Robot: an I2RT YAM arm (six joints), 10 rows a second.
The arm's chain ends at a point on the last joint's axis. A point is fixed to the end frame.
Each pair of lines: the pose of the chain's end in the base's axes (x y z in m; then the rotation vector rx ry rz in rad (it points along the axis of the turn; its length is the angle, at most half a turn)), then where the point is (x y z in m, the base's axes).
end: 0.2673 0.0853 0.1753 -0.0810 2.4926 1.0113
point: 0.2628 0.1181 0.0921
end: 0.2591 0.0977 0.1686 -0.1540 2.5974 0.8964
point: 0.2497 0.1205 0.0825
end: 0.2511 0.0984 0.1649 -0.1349 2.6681 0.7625
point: 0.2396 0.1126 0.0772
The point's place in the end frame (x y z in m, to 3 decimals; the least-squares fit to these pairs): 0.043 -0.029 0.073
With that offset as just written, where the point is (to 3 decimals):
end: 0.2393 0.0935 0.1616 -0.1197 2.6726 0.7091
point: 0.229 0.105 0.073
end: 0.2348 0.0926 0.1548 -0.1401 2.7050 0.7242
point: 0.221 0.104 0.067
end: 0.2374 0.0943 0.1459 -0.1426 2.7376 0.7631
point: 0.220 0.107 0.059
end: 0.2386 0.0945 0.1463 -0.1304 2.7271 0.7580
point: 0.222 0.107 0.059
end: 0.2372 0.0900 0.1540 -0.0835 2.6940 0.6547
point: 0.226 0.099 0.066
